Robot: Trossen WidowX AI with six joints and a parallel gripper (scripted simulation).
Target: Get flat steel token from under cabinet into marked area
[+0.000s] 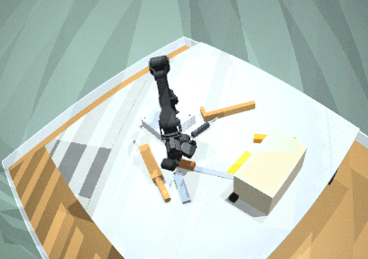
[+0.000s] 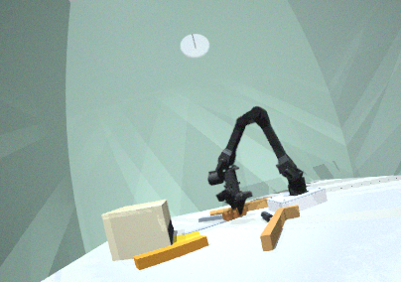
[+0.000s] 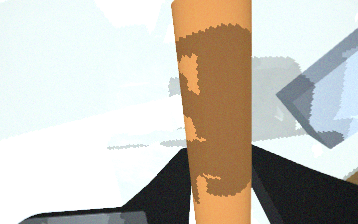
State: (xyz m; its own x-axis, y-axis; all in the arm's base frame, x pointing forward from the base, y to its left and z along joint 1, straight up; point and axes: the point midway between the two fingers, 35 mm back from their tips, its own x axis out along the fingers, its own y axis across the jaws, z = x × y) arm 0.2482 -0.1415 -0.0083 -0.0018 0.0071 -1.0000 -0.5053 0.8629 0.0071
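The grey flat bar lies 110 mm ahead of my gripper tip and 70 mm to the right of it. Round my gripper tip: orange paddle (120 mm to the right, 10 mm above); orange bar (410 mm to the left, 220 mm ahead, 10 mm above).
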